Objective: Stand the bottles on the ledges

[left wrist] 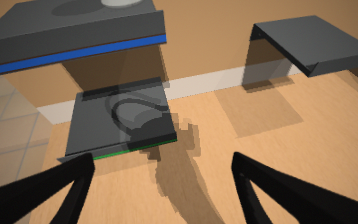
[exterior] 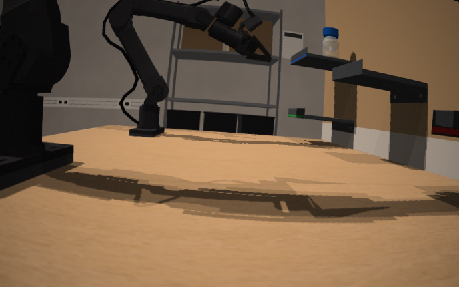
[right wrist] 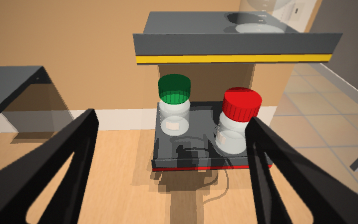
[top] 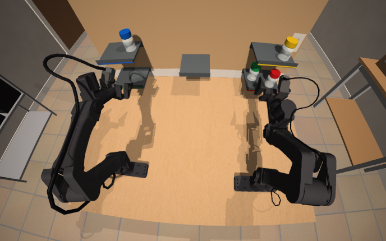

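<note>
Right now my right hand is 19 cm short of the green-capped bottle, 14 cm above it and 1 cm to the right of it. From my right hand the other things lie so: blue-capped bottle: 68 cm to the left, 15 cm ahead, 5 cm above; then yellow-capped bottle: 16 cm ahead, 9 cm to the right, 5 cm above; then red-capped bottle: 16 cm ahead, 14 cm below, 9 cm to the right.
</note>
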